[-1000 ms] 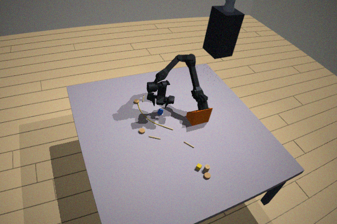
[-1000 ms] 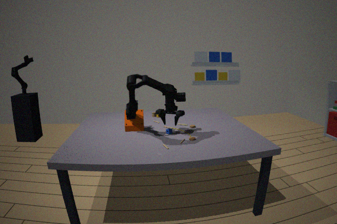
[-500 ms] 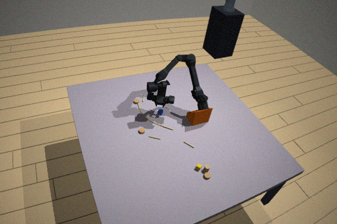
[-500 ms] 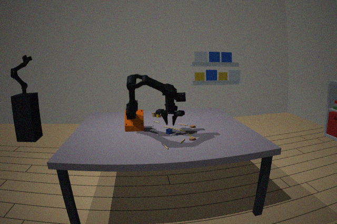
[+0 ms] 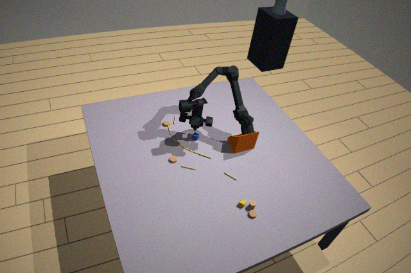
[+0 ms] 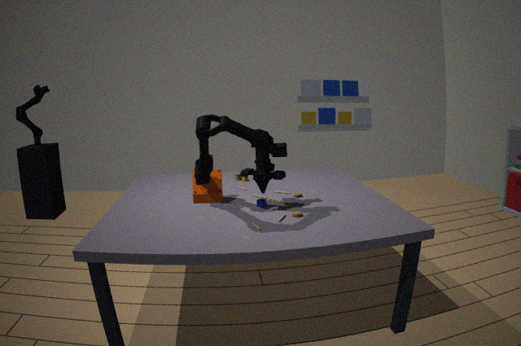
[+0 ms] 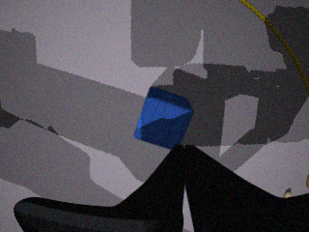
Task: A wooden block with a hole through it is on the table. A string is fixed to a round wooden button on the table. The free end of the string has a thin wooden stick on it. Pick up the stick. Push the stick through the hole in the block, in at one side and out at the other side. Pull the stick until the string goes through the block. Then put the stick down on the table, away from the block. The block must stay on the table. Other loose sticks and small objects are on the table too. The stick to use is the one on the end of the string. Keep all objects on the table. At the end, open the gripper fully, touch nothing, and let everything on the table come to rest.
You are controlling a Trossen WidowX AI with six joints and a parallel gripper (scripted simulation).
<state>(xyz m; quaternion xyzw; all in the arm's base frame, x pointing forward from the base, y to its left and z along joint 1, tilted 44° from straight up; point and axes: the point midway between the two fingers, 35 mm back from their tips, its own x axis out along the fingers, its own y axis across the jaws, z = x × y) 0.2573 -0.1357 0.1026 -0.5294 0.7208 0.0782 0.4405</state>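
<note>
Right now the blue cube is 10 mm behind my gripper tip, 10 mm to the left of it and 40 mm below it. Round my gripper tip: wooden block 60 mm behind, 550 mm to the left, 40 mm below; yellow cube 20 mm behind, 520 mm to the left, 50 mm below; thin wooden stick 20 mm ahead, 150 mm to the left, 60 mm below.
</note>
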